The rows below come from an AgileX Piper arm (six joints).
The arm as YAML. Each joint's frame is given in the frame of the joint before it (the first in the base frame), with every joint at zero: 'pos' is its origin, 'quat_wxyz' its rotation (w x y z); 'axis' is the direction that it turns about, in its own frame. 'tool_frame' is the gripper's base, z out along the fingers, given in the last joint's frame.
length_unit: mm
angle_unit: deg
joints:
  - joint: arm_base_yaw
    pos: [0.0, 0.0, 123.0]
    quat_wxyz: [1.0, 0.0, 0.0, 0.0]
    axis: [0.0, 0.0, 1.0]
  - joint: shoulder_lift
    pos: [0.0, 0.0, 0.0]
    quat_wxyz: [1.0, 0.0, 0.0, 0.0]
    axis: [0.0, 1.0, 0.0]
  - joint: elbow
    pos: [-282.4, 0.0, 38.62]
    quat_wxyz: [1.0, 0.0, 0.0, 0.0]
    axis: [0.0, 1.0, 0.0]
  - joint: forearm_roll
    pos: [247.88, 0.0, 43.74]
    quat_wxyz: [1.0, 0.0, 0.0, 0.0]
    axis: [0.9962, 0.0, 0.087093]
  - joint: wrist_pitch
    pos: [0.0, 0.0, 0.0]
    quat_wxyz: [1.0, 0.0, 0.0, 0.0]
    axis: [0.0, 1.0, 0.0]
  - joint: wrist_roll
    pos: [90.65, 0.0, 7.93]
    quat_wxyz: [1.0, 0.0, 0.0, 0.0]
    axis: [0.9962, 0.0, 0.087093]
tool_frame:
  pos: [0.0, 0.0, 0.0]
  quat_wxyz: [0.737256, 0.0, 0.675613, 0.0]
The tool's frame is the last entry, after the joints.
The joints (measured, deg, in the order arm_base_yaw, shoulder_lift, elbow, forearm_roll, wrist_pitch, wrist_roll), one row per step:
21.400, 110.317, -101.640, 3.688, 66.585, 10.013
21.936, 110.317, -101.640, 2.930, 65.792, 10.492
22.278, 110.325, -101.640, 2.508, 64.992, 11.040
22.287, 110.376, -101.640, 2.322, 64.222, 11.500
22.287, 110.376, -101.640, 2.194, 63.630, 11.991
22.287, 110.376, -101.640, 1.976, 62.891, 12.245
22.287, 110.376, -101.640, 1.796, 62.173, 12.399
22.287, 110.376, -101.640, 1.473, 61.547, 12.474
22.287, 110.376, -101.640, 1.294, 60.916, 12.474
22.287, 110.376, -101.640, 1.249, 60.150, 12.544
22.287, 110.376, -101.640, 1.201, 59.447, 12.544
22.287, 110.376, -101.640, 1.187, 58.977, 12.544
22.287, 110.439, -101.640, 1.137, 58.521, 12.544
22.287, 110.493, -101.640, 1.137, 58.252, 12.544
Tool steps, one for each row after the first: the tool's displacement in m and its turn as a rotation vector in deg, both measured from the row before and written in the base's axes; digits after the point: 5 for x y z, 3 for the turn. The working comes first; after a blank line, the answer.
Tool pose at each row, in the base's axes (x y z in m, rotation vector in deg; the steps are taken from these numbers as rounded here):
0.38597, 0.15703, 0.29479, -14.793, 160.837, 12.545
0.38600, 0.16002, 0.29516, -15.017, 159.957, 12.014
0.38639, 0.16220, 0.29552, -14.773, 159.169, 11.930
0.38767, 0.16248, 0.29559, -14.125, 158.508, 12.045
0.38855, 0.16263, 0.29594, -13.426, 157.988, 12.207
0.38967, 0.16273, 0.29639, -13.075, 157.260, 12.244
0.39074, 0.16288, 0.29684, -12.854, 156.543, 12.302
0.39176, 0.16279, 0.29723, -12.808, 155.871, 12.122
0.39269, 0.16289, 0.29765, -12.813, 155.213, 12.111
0.39374, 0.16324, 0.29818, -12.662, 154.465, 12.340
0.39469, 0.16354, 0.29867, -12.614, 153.767, 12.522
0.39532, 0.16377, 0.29901, -12.574, 153.304, 12.666
0.39612, 0.16402, 0.29887, -12.555, 152.908, 12.737
0.39662, 0.16422, 0.29867, -12.534, 152.697, 12.810

0.00003, 0.00299, 0.00037, -0.270, -0.932, 0.090
0.00039, 0.00218, 0.00036, 0.078, -0.796, -0.180
0.00128, 0.00028, 0.00007, 0.249, -0.656, -0.438
0.00088, 0.00015, 0.00035, 0.271, -0.509, -0.469
0.00112, 0.00010, 0.00045, 0.165, -0.722, -0.246
0.00107, 0.00015, 0.00045, 0.161, -0.705, -0.153
0.00102, -0.00009, 0.00039, -0.034, -0.688, -0.065
0.00093, 0.00010, 0.00042, 0.073, -0.652, -0.004
0.00105, 0.00035, 0.00053, 0.275, -0.714, -0.077
0.00095, 0.00030, 0.00049, 0.221, -0.668, -0.011
0.00063, 0.00023, 0.00034, 0.165, -0.440, -0.009
0.00080, 0.00025, -0.00014, 0.102, -0.383, -0.006
0.00050, 0.00020, -0.00020, 0.081, -0.200, -0.005

